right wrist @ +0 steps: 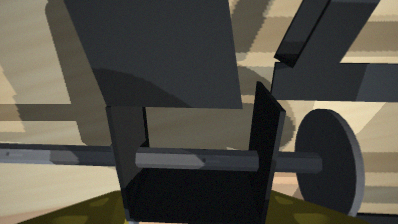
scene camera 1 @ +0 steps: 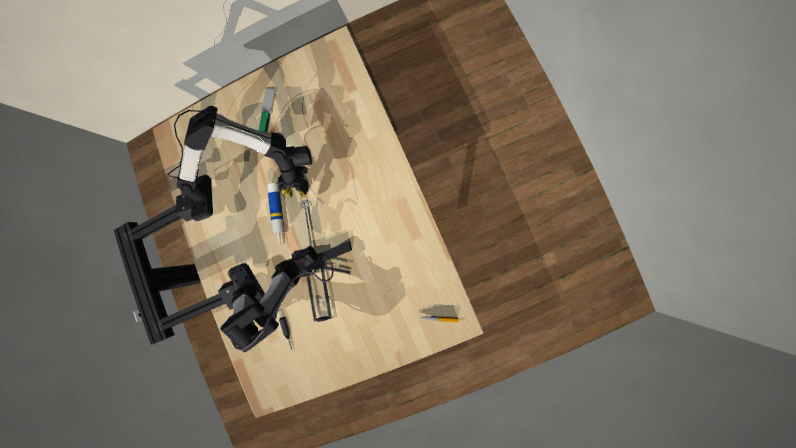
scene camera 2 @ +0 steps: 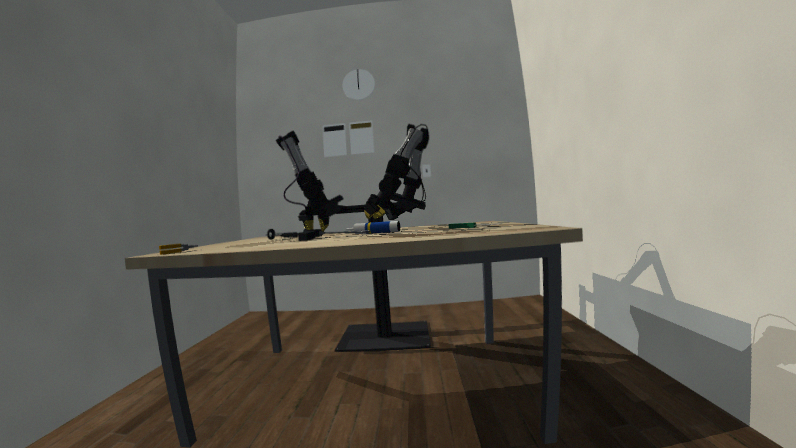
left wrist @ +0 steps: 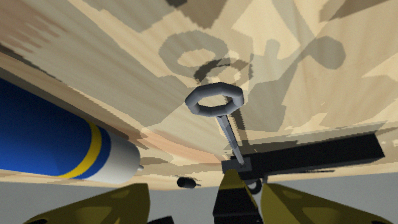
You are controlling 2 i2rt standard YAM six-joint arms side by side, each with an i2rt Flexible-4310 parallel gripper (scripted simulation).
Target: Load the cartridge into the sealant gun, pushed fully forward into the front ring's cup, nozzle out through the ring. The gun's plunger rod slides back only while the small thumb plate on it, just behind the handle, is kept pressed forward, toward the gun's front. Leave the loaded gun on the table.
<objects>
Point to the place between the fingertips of my left gripper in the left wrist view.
205, 193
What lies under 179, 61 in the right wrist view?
A sealant gun.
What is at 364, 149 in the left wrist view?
A sealant gun.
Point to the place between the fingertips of my right gripper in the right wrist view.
192, 199
</objects>
